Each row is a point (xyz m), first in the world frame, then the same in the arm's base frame.
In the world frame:
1: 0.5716 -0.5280 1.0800
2: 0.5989 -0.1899 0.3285
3: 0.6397 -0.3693 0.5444
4: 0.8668 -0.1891 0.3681
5: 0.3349 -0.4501 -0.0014
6: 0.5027 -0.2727 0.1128
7: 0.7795 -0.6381 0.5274
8: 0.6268 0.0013 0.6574
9: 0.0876 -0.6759 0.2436
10: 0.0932 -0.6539 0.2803
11: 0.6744 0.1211 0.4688
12: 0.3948 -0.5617 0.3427
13: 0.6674 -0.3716 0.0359
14: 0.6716 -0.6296 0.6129
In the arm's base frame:
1: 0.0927 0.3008 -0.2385
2: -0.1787 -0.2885 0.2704
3: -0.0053 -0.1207 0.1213
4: -0.0509 -0.4563 0.1006
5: -0.0730 -0.1870 0.7445
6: -0.1492 -0.3115 0.5178
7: 0.2979 -0.1221 0.1354
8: -0.3379 -0.1950 -0.0635
9: 0.0019 0.2209 0.7316
10: -0.0153 0.2293 0.6929
11: -0.4170 -0.3859 0.0340
12: 0.0484 0.0140 0.4628
13: 0.0180 -0.4333 0.5227
14: 0.2371 0.0006 0.1187

